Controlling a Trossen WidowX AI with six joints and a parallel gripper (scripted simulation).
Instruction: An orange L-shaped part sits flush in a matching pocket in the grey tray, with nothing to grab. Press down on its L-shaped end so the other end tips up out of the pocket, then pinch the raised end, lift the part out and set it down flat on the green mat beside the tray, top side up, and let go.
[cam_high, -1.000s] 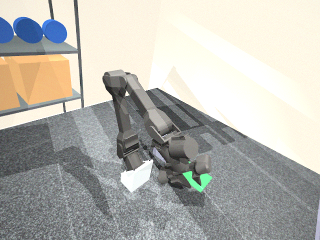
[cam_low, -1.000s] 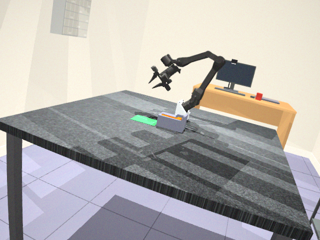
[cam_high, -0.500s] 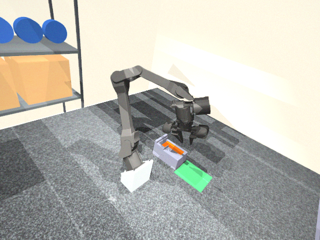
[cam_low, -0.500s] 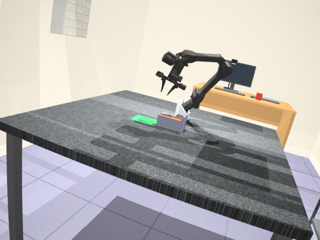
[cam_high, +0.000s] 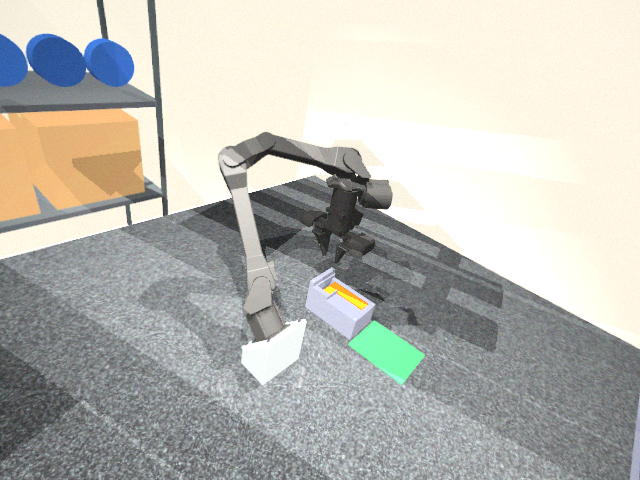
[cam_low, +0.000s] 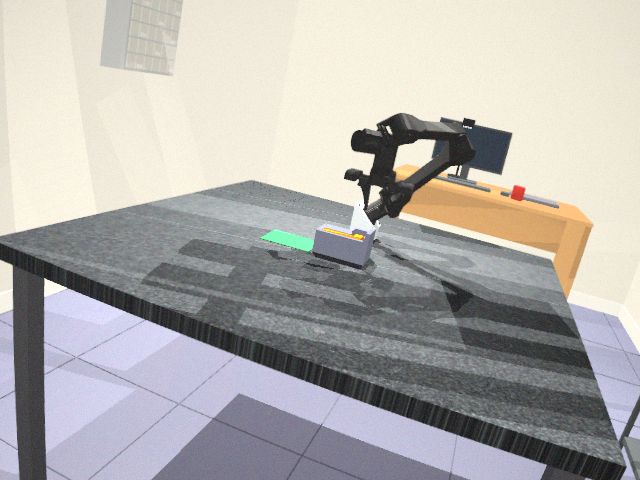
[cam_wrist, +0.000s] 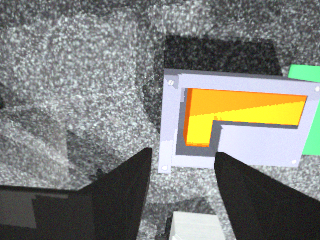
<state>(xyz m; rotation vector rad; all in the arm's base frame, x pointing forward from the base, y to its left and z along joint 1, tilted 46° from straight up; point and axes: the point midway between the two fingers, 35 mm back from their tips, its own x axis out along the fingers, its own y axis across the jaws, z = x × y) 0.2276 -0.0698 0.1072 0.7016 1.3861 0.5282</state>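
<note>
Right now my gripper tip is 1 cm past the orange L-shaped part, 5 cm to the left of it and 10 cm above it. From my gripper tip the other things lie so: green mat: 2 cm behind, 22 cm to the right, 16 cm below.
</note>
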